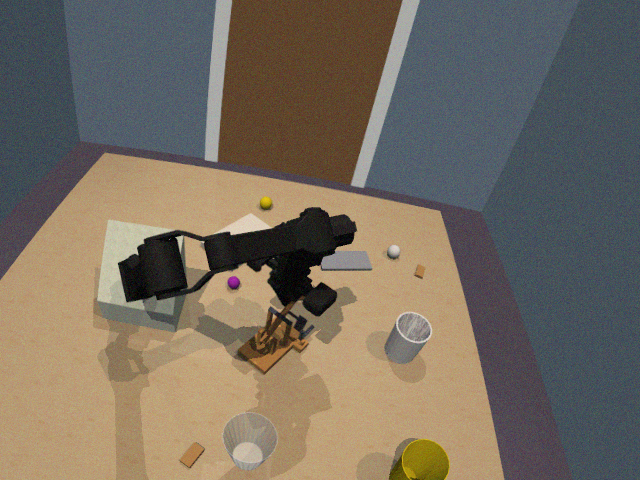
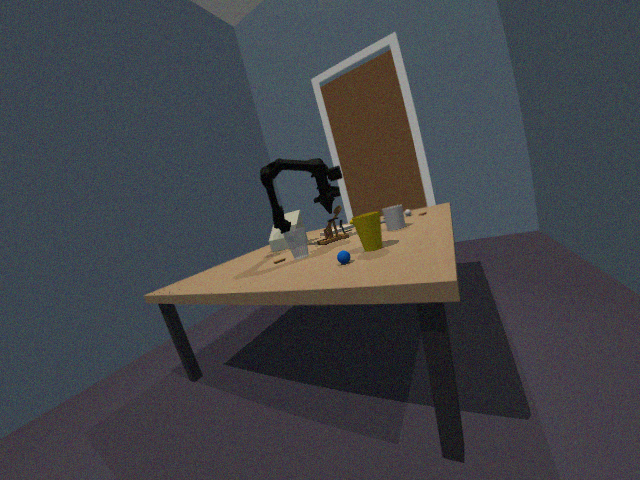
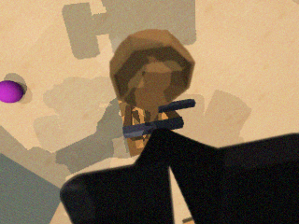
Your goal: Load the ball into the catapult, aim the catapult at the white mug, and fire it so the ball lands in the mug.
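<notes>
My gripper tip is 60 mm above the wooden catapult and 20 mm short of it. Round my gripper tip: white mug (300 mm ahead, 110 mm below, 10 mm to the right); purple ball (150 mm to the left, 120 mm below, 120 mm behind); see-through cup (290 mm to the right, 110 mm below, 60 mm behind).
</notes>
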